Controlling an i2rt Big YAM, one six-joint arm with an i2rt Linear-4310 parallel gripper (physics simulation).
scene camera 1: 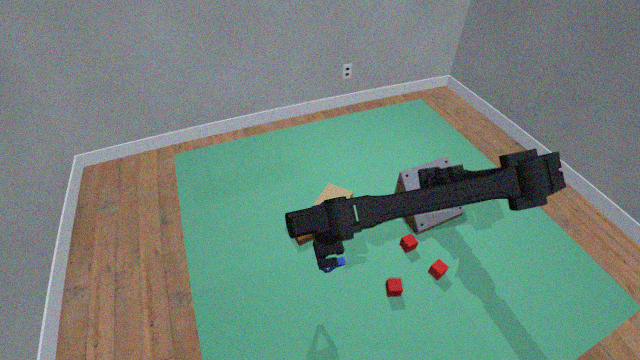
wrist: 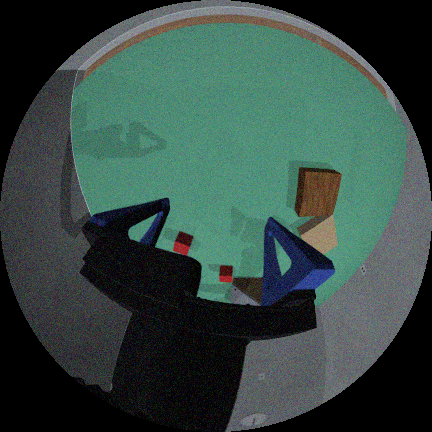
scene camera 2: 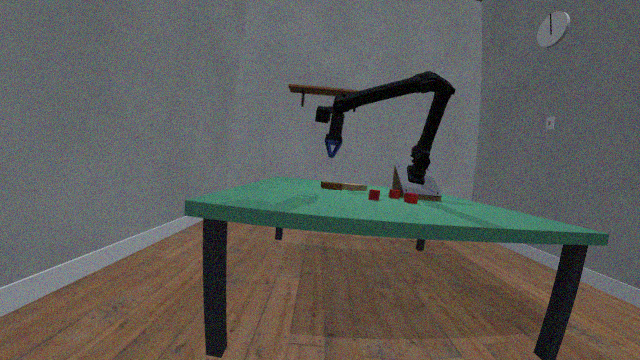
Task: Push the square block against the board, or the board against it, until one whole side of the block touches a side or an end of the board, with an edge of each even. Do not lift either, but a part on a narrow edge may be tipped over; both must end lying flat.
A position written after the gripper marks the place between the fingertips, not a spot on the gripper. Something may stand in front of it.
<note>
The gripper [scene camera 1: 322, 256] is open and holds nothing. Also in view: a dark brown square block [wrist: 317, 188]. Also in view: a pale tan board [wrist: 319, 231].
The gripper is seen too in the wrist view [wrist: 217, 212].
</note>
